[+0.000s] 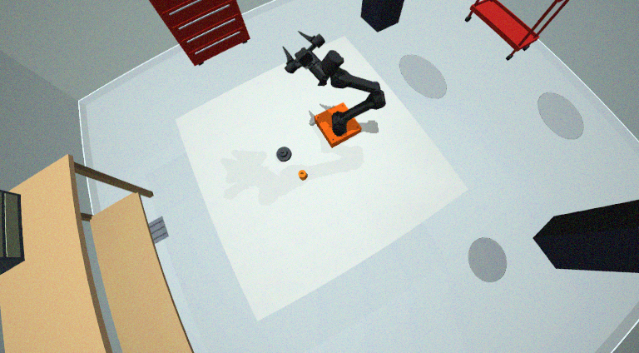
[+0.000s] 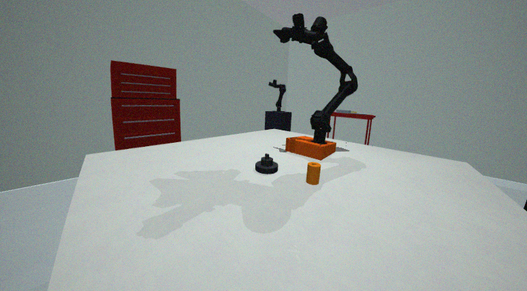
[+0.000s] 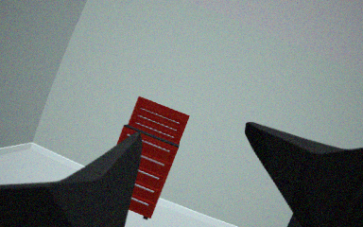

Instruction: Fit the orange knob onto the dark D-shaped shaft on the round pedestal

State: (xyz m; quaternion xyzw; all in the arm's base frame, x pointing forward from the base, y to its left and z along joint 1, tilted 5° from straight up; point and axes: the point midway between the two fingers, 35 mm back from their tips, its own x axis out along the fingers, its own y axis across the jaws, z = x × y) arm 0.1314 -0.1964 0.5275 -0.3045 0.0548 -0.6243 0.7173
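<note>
Now: the orange knob 200 mm ahead of my gripper tip, 320 mm to the left of it and 580 mm below it. From my gripper tip the other things lie so: pedestal: 230 mm ahead, 150 mm to the left, 580 mm below.
</note>
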